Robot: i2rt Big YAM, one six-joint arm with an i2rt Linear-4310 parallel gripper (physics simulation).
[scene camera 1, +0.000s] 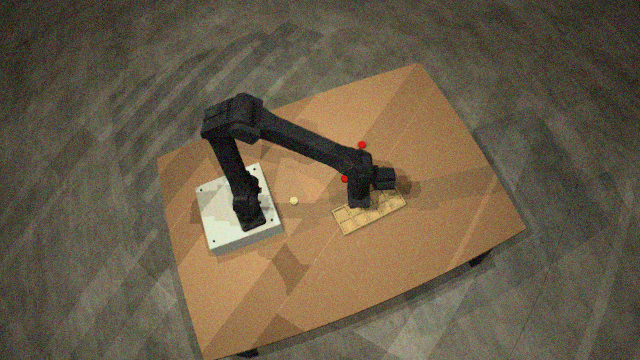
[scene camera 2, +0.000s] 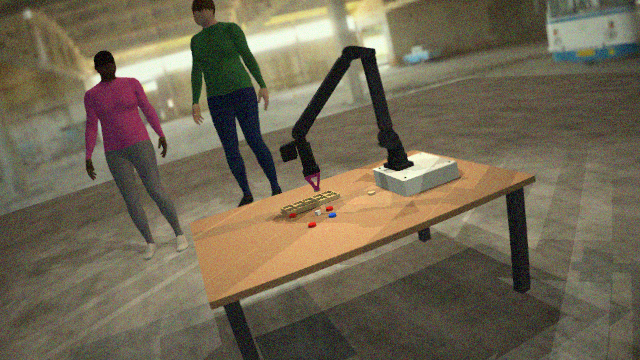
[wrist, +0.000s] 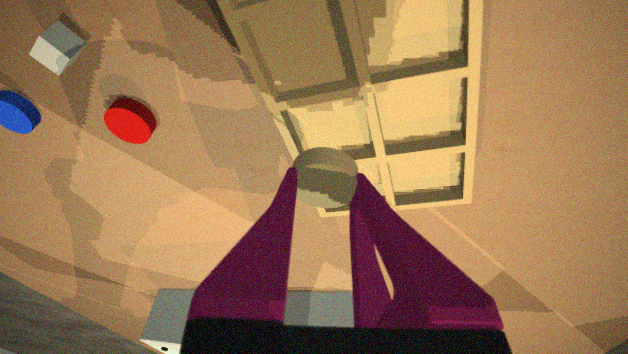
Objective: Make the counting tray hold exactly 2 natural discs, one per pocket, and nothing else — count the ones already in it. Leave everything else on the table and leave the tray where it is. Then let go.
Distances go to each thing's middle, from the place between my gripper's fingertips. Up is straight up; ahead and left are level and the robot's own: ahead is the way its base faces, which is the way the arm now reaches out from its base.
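The counting tray (scene camera 1: 382, 202) is 40 mm ahead of my hand, 20 mm to the right of it and 50 mm below it. As for the white cube (wrist: 58, 47), I find it 50 mm below my hand, 70 mm ahead of it and 130 mm to the left of it.
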